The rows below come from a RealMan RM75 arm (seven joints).
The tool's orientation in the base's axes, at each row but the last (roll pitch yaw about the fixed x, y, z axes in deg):
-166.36 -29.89 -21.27
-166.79 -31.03 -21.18
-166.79 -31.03 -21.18
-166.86 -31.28 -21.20
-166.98 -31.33 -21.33
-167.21 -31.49 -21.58
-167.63 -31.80 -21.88
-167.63 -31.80 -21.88
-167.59 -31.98 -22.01
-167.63 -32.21 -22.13
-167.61 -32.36 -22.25
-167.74 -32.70 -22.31
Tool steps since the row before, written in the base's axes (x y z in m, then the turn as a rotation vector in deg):
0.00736 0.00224 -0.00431 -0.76 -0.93 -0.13
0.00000 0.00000 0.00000 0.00 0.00 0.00
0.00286 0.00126 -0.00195 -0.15 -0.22 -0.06
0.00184 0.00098 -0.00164 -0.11 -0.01 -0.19
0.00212 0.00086 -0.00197 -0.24 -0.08 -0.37
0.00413 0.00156 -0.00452 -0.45 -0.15 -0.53
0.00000 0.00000 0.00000 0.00 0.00 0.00
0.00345 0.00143 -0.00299 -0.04 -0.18 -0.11
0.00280 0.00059 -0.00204 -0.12 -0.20 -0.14
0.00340 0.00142 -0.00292 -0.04 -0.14 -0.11
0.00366 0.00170 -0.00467 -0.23 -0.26 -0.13
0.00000 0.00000 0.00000 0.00 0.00 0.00
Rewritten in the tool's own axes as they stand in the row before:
0.00309 -0.00303 0.00768 -0.39 1.09 -0.34
0.00000 0.00000 0.00000 0.00 0.00 0.00
0.00089 -0.00151 0.00324 -0.08 0.26 -0.04
0.00031 -0.00106 0.00241 -0.18 0.07 0.10
0.00040 -0.00096 0.00284 -0.36 0.21 0.17
0.00042 -0.00166 0.00608 -0.59 0.36 0.19
0.00000 0.00000 0.00000 0.00 0.00 0.00
0.00069 -0.00171 0.00442 -0.03 0.20 0.07
0.00093 -0.00092 0.00326 -0.10 0.25 0.05
0.00066 -0.00171 0.00433 -0.05 0.16 0.07
-0.00018 -0.00173 0.00592 -0.17 0.33 -0.02
0.00000 0.00000 0.00000 0.00 0.00 0.00

